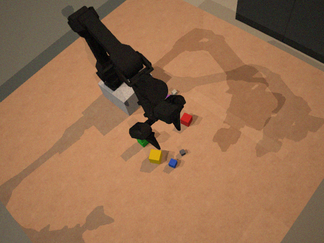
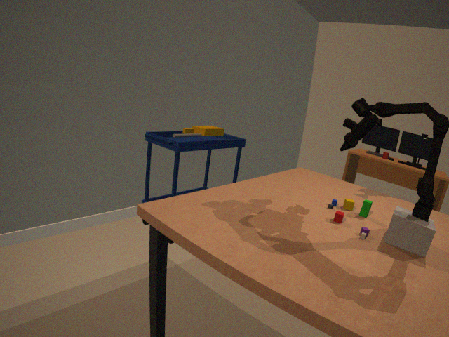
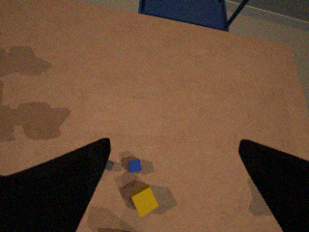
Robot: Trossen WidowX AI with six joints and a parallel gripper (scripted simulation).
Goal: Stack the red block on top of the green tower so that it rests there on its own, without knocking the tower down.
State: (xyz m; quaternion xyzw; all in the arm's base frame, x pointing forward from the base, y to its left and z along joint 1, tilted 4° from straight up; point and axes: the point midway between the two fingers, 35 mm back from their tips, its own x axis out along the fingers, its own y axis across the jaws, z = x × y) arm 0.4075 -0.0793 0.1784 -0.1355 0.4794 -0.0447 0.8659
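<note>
Now: the red block 10 cm behind my gripper tip, 18 cm to the left of it and 25 cm below it. Also, from my gripper tip: yellow block 9 cm behind, 2 cm to the right, 25 cm below; blue block 2 cm behind, 1 cm to the left, 26 cm below; small grey block 3 cm behind, 7 cm to the left, 26 cm below.
</note>
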